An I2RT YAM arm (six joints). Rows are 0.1 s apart.
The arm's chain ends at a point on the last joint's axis. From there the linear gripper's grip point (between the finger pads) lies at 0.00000 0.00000 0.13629 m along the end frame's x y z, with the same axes.
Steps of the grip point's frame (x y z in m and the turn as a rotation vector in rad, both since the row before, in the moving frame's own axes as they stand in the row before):
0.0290 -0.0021 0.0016 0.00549 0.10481 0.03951
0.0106 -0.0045 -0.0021 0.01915 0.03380 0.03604
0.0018 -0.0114 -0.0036 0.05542 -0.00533 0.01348
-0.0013 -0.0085 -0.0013 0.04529 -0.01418 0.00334
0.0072 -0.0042 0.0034 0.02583 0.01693 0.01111
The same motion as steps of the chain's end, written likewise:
0.0147 -0.0016 0.0023 0.00549 0.10481 0.03951
0.0059 -0.0020 -0.0020 0.01915 0.03380 0.03604
0.0025 -0.0038 -0.0034 0.05542 -0.00533 0.01348
0.0006 -0.0023 -0.0011 0.04529 -0.01418 0.00334
0.0049 -0.0007 0.0035 0.02583 0.01693 0.01111

